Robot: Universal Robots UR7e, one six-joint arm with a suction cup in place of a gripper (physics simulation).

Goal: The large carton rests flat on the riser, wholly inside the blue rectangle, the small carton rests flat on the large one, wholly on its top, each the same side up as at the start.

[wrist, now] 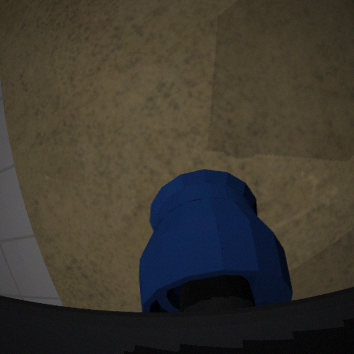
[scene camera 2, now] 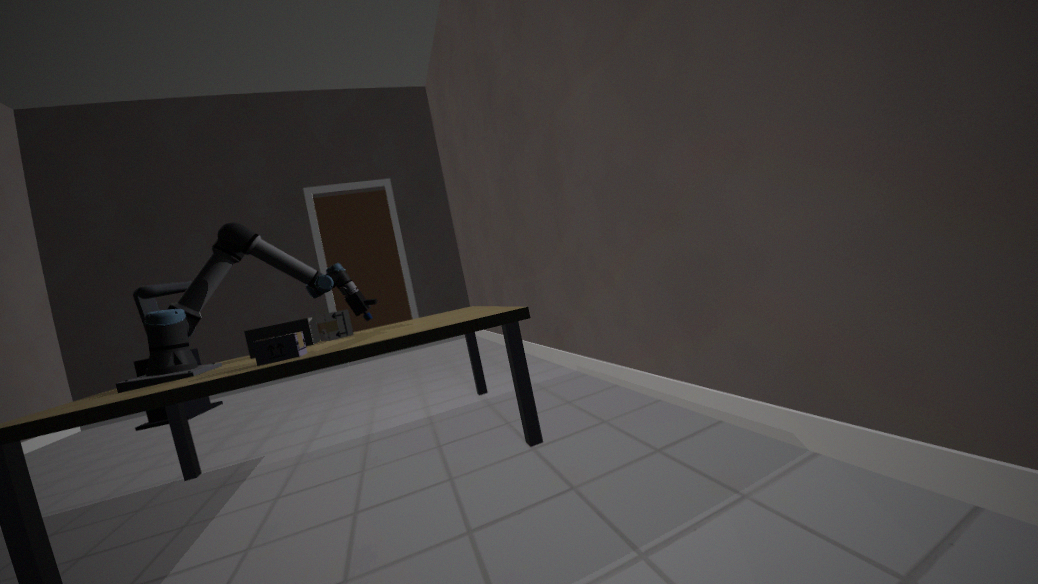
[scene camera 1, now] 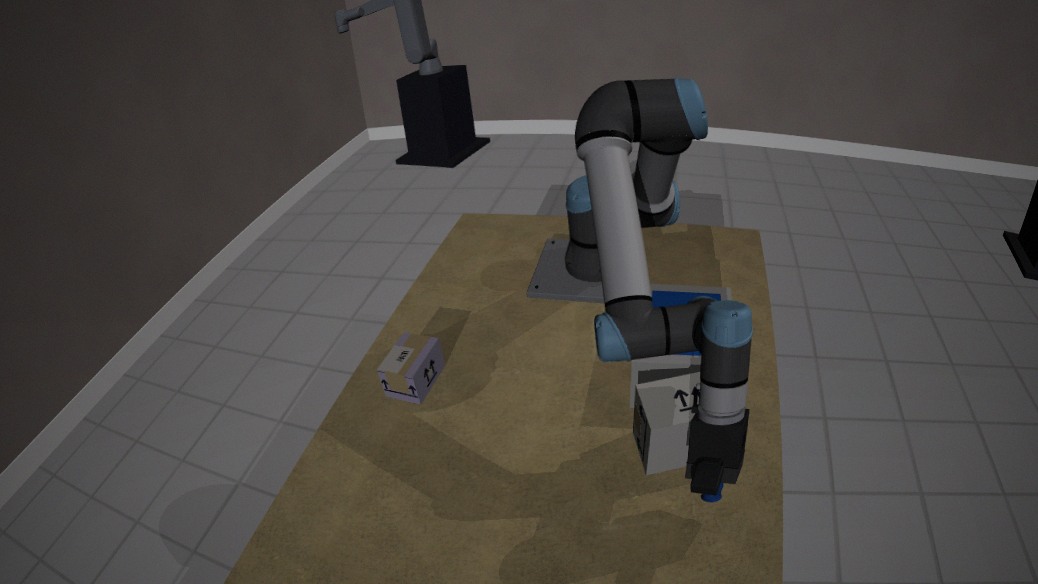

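Observation:
My suction gripper hangs over the table beyond the large carton, on the side away from the robot base. No carton shows at its blue cup. The large pale carton stands at the near end of the riser, partly hidden by my wrist. Black arrows show on its upper face. The grey riser has a blue rectangle, partly hidden by my arm. The small lilac carton stands apart on the table's left side, with tape on top and arrows on its sides.
The brown table bears the cartons, riser and robot. Its right edge runs near my gripper. The robot base plate is at the far end. Another robot arm on a black pedestal stands on the floor behind.

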